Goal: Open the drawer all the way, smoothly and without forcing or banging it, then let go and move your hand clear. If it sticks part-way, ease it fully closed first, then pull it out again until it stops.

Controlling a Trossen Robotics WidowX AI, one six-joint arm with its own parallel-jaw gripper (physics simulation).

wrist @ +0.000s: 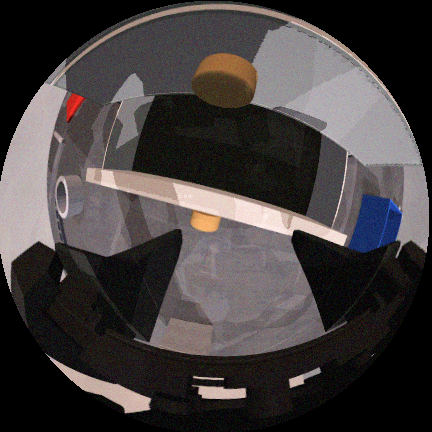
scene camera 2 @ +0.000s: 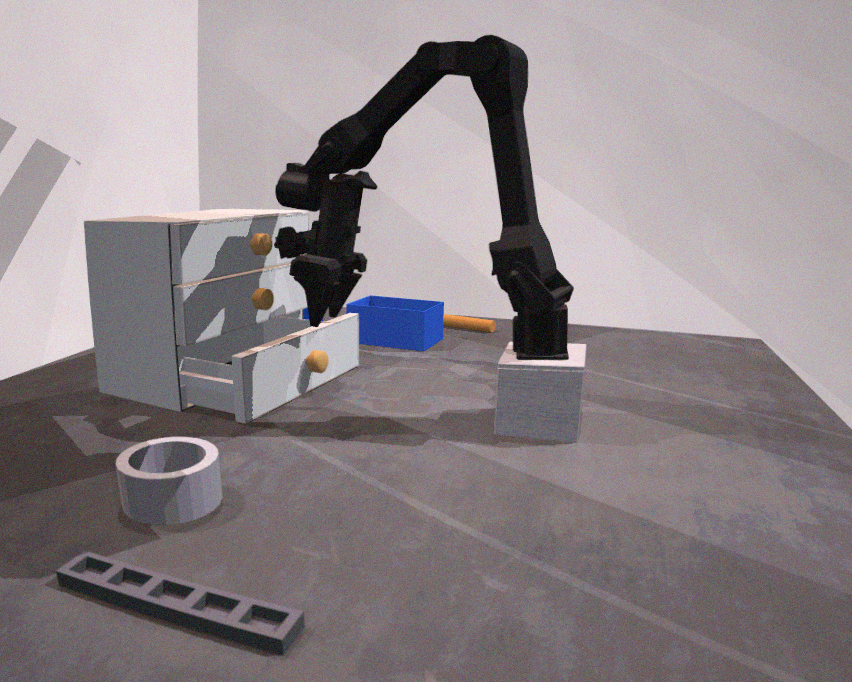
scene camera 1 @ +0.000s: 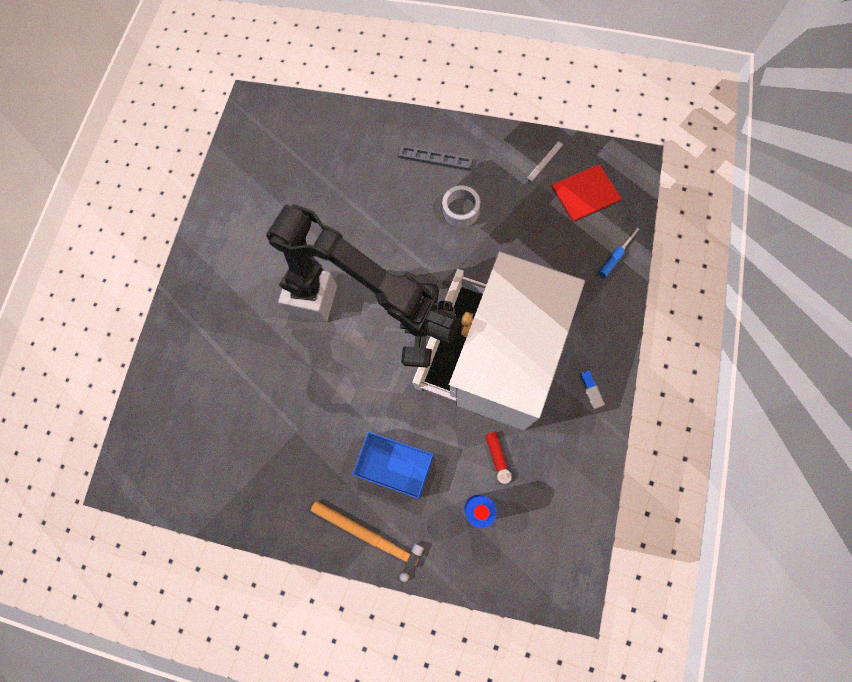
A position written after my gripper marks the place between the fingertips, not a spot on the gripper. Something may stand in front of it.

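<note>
My gripper point(scene camera 2: 323, 321) is open and holds nothing; you can find the gripper point(wrist: 239, 235) here as well, and the gripper point(scene camera 1: 427, 333) here too. A black rack point(scene camera 2: 259, 624) is on the table, and a red block point(scene camera 1: 582, 194) is on the table too. In scene camera 2 the red block is out of frame. Also on the table are an orange-handled hammer point(scene camera 1: 318, 508) and a blue bin point(scene camera 2: 411, 324). The bin point(wrist: 378, 220) can be seen here as well, and so can the bin point(scene camera 1: 383, 461). I can see a cabinet drawer point(scene camera 1: 436, 378) too, and the drawer point(wrist: 251, 164) can be seen here as well.
</note>
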